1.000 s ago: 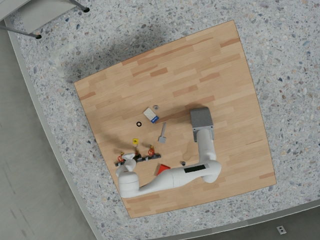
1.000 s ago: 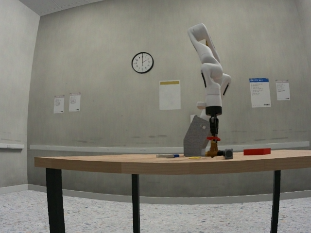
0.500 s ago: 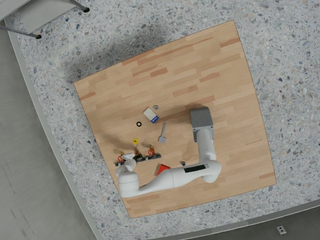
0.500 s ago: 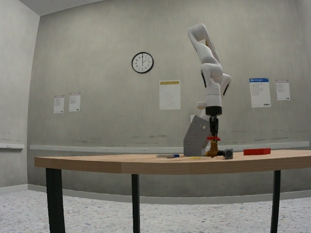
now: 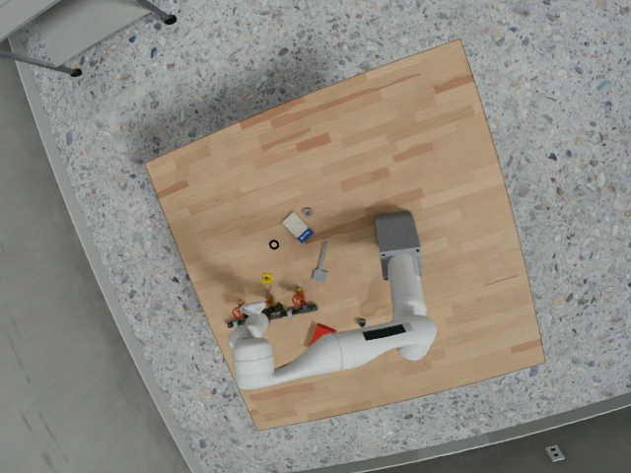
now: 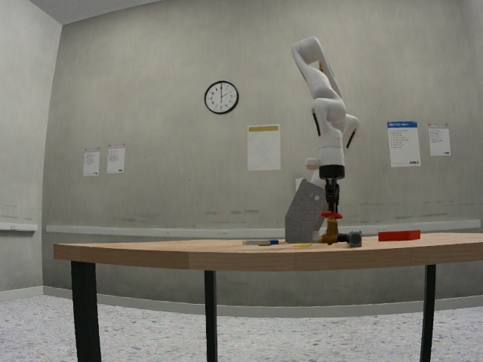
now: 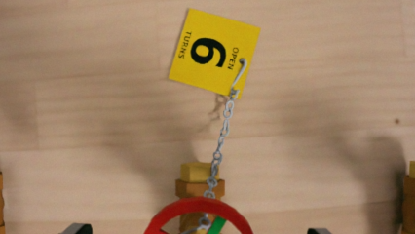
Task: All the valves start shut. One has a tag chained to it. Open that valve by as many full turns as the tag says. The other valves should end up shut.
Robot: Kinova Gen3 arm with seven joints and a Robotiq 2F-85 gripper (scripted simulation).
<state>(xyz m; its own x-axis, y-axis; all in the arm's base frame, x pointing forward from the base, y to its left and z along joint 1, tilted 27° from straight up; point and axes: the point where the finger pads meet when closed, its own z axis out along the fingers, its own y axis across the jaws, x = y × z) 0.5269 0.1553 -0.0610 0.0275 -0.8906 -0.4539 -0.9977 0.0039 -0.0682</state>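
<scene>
My hand is 10 mm past the yellow tag, 90 mm to the left of it and 80 mm above it. Also, from my hand: red block (160 mm behind, 200 mm to the left, 70 mm below); grey scraper (230 mm behind, 100 mm to the right, 80 mm below); blue box (170 mm behind, 270 mm to the right, 70 mm below).
</scene>
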